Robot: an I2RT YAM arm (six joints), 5 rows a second.
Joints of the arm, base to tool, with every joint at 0 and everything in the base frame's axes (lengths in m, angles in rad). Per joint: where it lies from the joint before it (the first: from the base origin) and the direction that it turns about. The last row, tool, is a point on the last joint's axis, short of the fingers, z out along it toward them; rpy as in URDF.
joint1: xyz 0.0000 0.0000 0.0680 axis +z
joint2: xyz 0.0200 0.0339 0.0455 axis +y
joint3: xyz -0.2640 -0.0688 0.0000 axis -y
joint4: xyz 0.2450 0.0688 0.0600 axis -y
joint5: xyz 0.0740 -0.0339 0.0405 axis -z
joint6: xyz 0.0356 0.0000 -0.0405 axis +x
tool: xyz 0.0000 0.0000 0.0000 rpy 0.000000 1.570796 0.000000
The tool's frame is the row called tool.
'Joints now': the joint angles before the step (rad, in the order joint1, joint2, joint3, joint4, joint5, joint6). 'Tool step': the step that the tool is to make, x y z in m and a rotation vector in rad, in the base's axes. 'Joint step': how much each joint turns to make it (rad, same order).
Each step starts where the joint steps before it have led.
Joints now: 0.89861, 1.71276, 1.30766, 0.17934, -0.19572, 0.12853
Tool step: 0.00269, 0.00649, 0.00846, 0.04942, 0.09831, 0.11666
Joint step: -0.00725, 0.02558, 0.06317, -0.03937, -0.14499, 0.07982
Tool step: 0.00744, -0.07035, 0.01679, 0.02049, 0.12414, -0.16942
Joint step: -0.13414, -0.18692, -0.12171, -0.09586, 0.00920, 0.11690
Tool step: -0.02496, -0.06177, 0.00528, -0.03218, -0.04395, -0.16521
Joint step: -0.07867, -0.23675, -0.18226, -0.05111, 0.09721, -0.03061
